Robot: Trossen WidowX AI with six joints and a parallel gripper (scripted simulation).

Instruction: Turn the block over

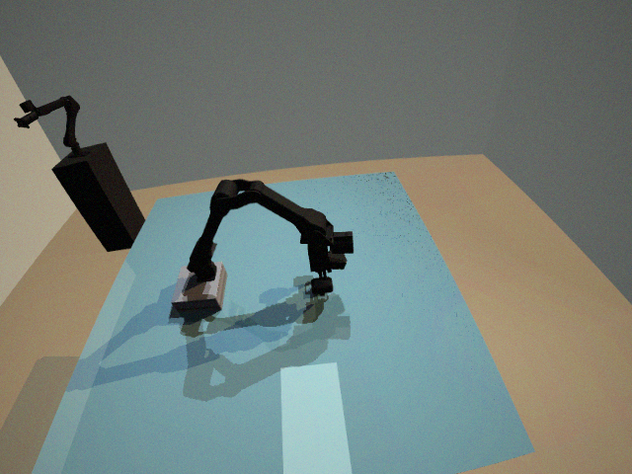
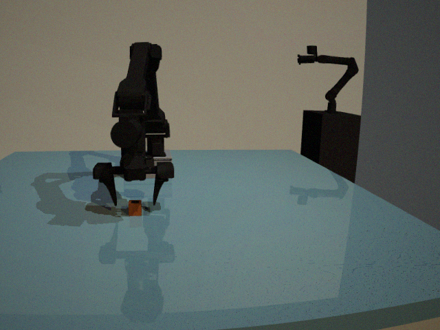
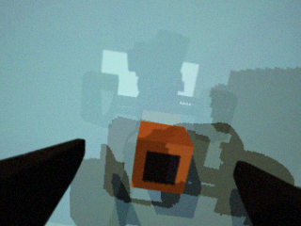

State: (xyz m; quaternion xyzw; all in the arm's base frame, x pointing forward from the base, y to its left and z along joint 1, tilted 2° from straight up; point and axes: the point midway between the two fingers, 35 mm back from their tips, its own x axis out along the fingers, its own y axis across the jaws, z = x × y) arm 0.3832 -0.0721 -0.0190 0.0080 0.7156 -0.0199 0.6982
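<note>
My gripper tip is right at the block.
</note>
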